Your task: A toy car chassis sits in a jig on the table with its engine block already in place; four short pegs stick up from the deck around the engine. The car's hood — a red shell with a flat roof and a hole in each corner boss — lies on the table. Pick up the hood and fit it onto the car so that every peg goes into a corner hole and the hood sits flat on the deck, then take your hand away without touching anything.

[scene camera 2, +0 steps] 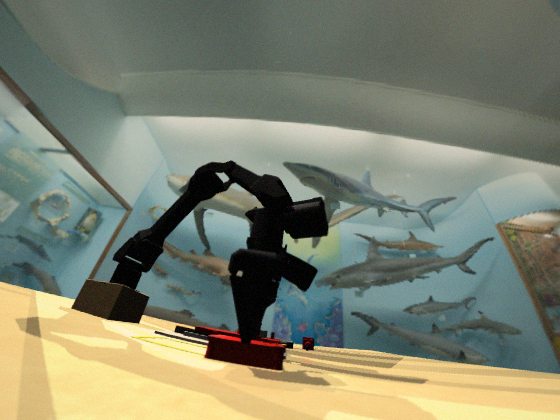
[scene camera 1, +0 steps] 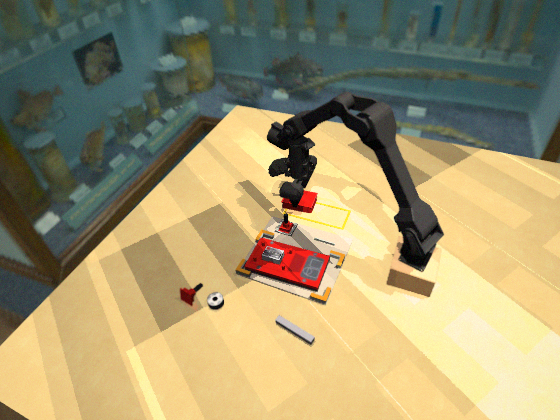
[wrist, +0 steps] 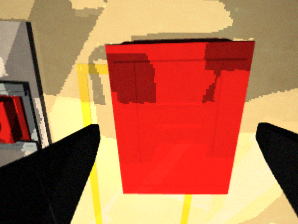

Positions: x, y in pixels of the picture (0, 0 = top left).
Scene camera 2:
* my gripper: 249, 341
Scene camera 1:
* my gripper: 299, 197
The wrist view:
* my gripper: 176, 130
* red hood: 177, 105
